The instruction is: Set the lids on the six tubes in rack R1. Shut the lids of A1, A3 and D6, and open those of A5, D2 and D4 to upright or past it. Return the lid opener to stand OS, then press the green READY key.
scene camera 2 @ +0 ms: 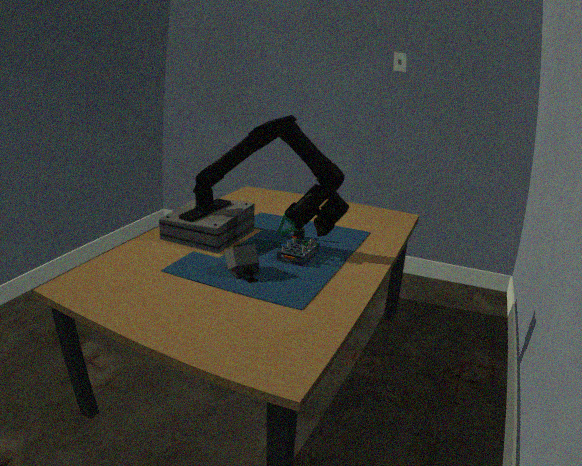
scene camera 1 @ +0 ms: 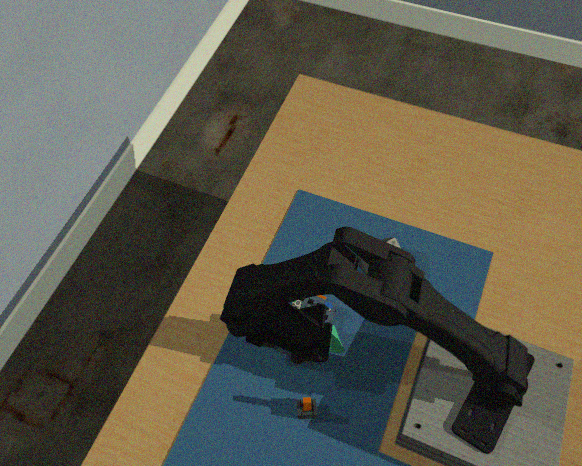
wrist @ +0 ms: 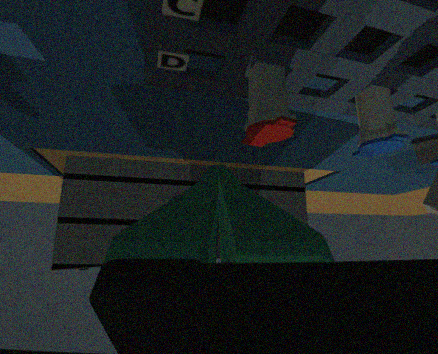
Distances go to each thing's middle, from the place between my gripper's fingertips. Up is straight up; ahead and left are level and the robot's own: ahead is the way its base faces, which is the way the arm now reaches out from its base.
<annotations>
I see the red lid (wrist: 260,133) 60 mm ahead of my hand and 10 mm to the left of it. From my hand the other things lie so: grey box with green button (scene camera 2: 242,261) (40 mm ahead, 210 mm to the right).
</annotations>
